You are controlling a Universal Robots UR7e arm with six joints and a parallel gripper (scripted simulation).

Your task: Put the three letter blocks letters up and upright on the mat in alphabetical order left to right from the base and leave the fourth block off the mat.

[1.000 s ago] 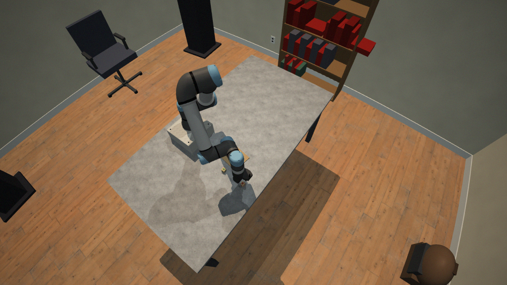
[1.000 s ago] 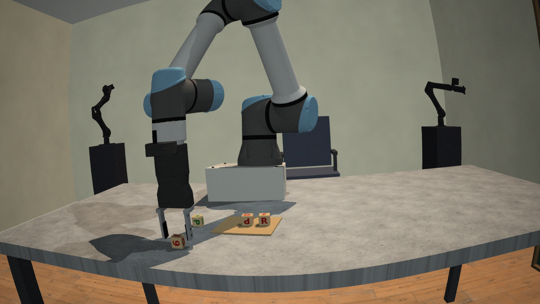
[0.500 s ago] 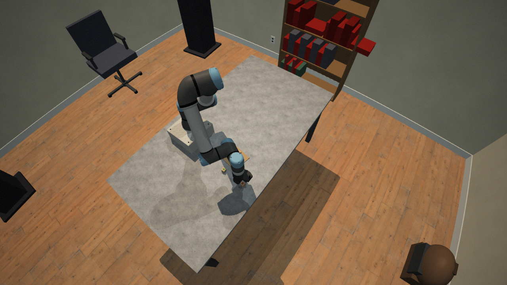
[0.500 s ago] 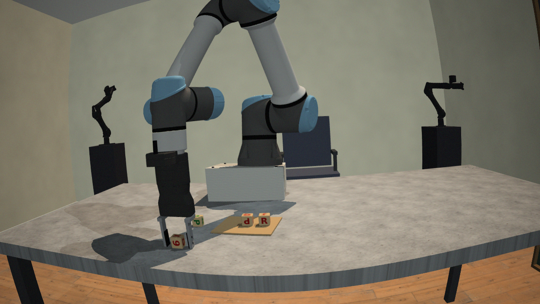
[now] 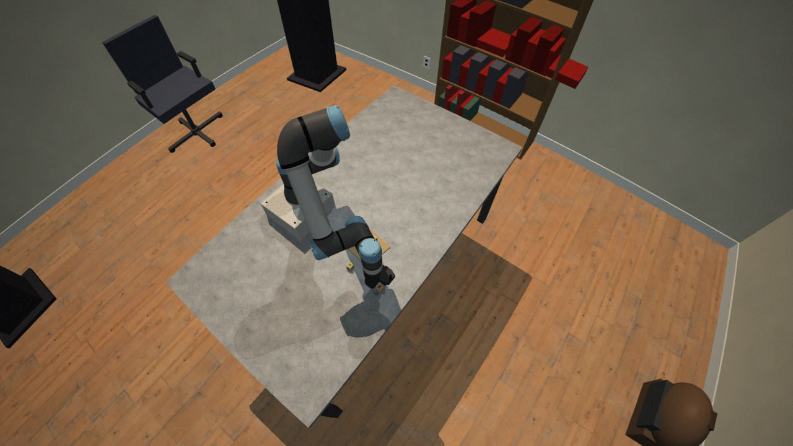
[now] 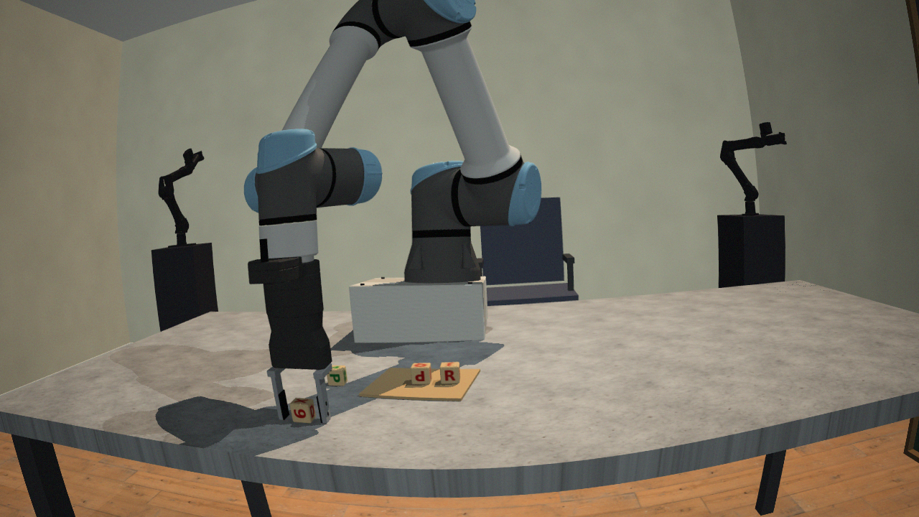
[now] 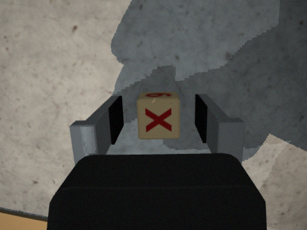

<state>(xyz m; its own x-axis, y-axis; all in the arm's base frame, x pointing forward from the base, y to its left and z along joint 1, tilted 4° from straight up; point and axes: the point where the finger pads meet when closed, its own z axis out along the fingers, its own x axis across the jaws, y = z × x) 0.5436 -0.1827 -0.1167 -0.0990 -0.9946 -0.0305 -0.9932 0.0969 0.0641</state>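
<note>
The X block lies 10 mm below my hand. Round my hand: Q block (150 mm behind, 140 mm to the left); tan mat (150 mm behind, 140 mm to the left, 20 mm below).
</note>
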